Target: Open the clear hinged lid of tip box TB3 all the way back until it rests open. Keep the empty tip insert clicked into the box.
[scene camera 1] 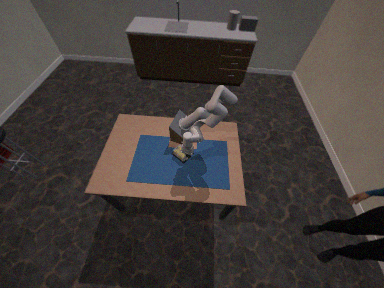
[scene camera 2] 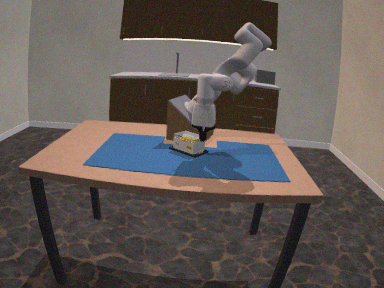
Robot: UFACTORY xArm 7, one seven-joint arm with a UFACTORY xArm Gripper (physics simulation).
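Where they show: gripper, fingertip midpoint: (scene camera 1: pixel 187 156) (scene camera 2: pixel 202 140); arm's base at its link origin: (scene camera 1: pixel 184 124).
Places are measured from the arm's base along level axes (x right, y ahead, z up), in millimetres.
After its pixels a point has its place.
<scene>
The tip box (scene camera 1: pixel 180 154) {x -29, y 297, z -63 mm} (scene camera 2: pixel 188 145) {x -33, y 310, z -97 mm} is a small whitish box with a yellow top face. It stands upright on a dark base on the blue mat (scene camera 1: pixel 150 165) {x 221, y 418, z -140 mm} (scene camera 2: pixel 125 155) {x 232, y 425, z -140 mm}. Its clear lid cannot be told apart clearly, so its angle is uncertain. The yellow insert surface (scene camera 2: pixel 187 138) shows inside the box's rim. My gripper (scene camera 2: pixel 203 139) {x -93, y 294, z -73 mm} is shut with nothing between its fingers. It points down at the box's right rear edge, very close to it; contact cannot be told. In scene camera 1 the arm hides the fingertips.
A brown block-like housing with a grey sloped top (scene camera 1: pixel 176 127) {x 56, y 77, z 31 mm} (scene camera 2: pixel 176 117) {x 66, y 121, z -18 mm} stands directly behind the box, partly hidden by the arm. The wooden table (scene camera 1: pixel 110 150) {x 638, y 339, z -143 mm} (scene camera 2: pixel 60 150) {x 582, y 483, z -143 mm} carries the mat. A counter (scene camera 1: pixel 150 27) stands beyond, and a person's legs (scene camera 1: pixel 345 226) show at the right.
</scene>
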